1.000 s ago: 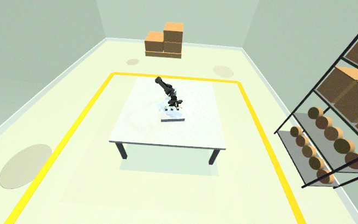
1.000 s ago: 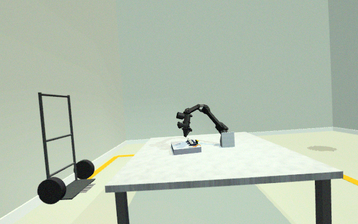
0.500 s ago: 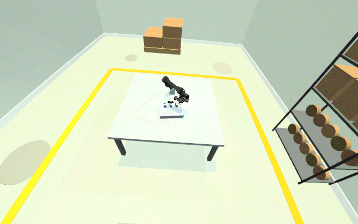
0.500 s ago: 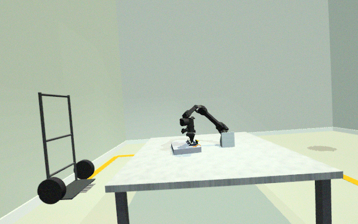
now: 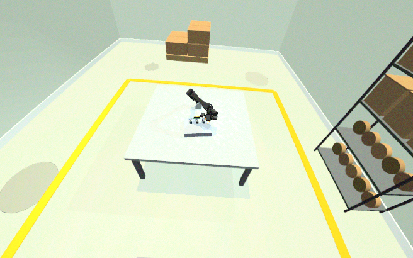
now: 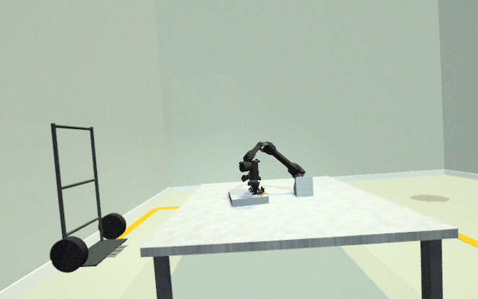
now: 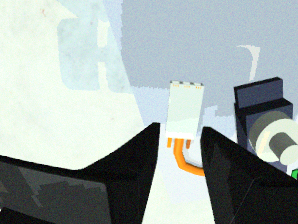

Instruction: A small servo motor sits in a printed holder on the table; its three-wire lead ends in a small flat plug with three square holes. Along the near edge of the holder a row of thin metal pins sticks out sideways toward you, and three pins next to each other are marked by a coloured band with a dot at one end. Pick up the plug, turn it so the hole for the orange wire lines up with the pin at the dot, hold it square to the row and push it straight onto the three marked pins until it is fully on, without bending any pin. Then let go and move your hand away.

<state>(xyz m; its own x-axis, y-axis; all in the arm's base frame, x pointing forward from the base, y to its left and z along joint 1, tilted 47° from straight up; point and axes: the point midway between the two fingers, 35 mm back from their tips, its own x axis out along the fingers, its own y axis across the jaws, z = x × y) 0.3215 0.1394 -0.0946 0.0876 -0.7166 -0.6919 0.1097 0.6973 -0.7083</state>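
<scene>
The yellow band is 5 cm behind my gripper tip, 14 cm to the right of it and 1 cm above it. From my gripper tip the other things lie so: dark dot (5 cm behind, 13 cm to the right, 1 cm above); grey printed holder (11 cm ahead, 11 cm to the right, 4 cm below).
</scene>
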